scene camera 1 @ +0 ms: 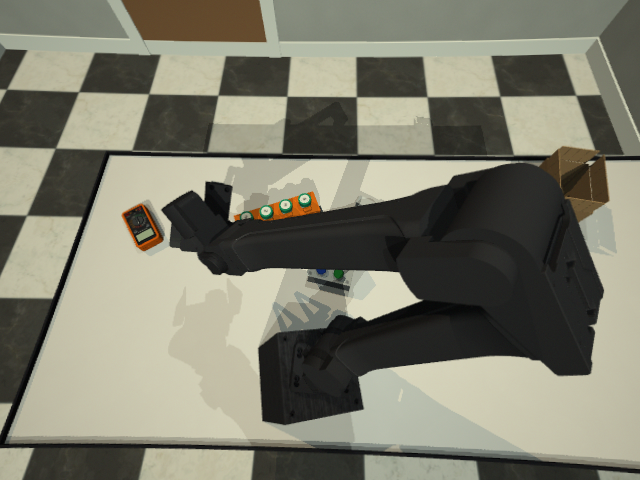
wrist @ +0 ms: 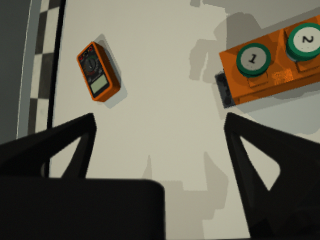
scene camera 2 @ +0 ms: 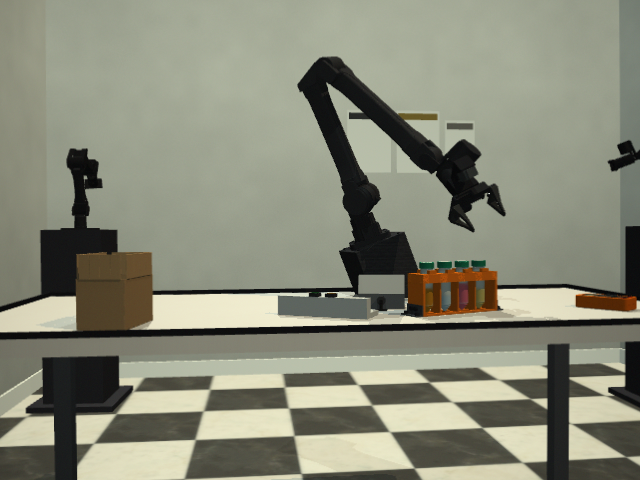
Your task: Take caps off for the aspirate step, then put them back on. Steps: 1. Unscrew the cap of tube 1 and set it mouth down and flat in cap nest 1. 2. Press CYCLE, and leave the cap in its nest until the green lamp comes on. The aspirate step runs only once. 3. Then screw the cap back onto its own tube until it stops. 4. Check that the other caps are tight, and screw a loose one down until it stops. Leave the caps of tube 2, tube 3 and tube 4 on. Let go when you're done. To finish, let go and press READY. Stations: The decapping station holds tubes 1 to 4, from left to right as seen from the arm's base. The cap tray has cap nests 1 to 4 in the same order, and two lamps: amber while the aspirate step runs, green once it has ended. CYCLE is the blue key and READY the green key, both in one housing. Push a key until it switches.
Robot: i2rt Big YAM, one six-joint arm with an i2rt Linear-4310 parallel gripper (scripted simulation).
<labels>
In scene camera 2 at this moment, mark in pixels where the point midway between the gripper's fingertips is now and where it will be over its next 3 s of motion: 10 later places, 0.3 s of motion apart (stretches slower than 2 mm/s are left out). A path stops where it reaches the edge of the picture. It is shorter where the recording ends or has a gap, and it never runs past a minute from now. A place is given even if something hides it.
The gripper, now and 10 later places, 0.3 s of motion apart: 489, 223; 485, 225; 479, 227; 468, 233; 456, 237; 442, 241; 427, 243; 410, 248; 389, 249; 391, 248; 398, 247
</labels>
